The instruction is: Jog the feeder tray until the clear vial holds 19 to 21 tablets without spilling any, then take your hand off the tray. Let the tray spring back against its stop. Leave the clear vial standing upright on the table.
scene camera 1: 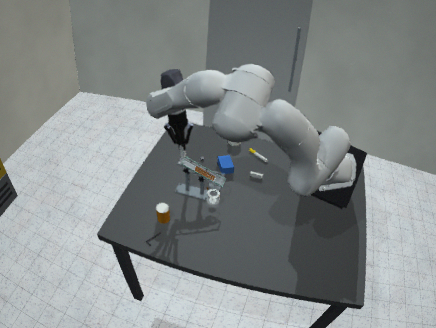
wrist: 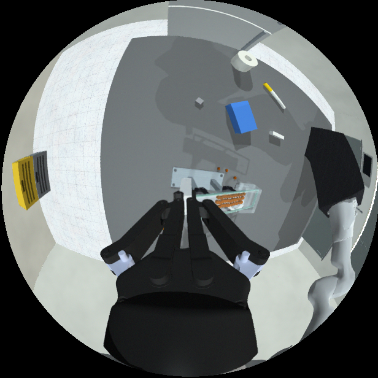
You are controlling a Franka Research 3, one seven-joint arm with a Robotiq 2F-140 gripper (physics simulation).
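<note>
The clear feeder tray (scene camera 1: 189, 163) (wrist: 254, 201) slopes down above its pale base plate (scene camera 1: 187, 190) (wrist: 182, 176). Orange tablets (scene camera 1: 204, 173) (wrist: 229, 200) lie in rows in its lower part. The clear vial (scene camera 1: 213, 197) stands upright by the tray's low end in the scene view; its tablets cannot be counted. Three loose orange tablets (wrist: 226, 170) lie outside the tray, beside the base plate. My gripper (scene camera 1: 182, 145) (wrist: 186, 185) is shut and empty, with its tips at the pale upright tab at the tray's high end; whether they touch it is unclear.
A blue block (scene camera 1: 226, 164) (wrist: 242, 117), a yellow-capped marker (scene camera 1: 259, 155) (wrist: 275, 96), a small white piece (scene camera 1: 256, 175) (wrist: 277, 135), a small grey cube (scene camera 1: 202, 158) (wrist: 199, 102) and a white roll (wrist: 238, 61) are on the table. An orange bottle (scene camera 1: 163, 214) stands near a hex key (scene camera 1: 153, 238).
</note>
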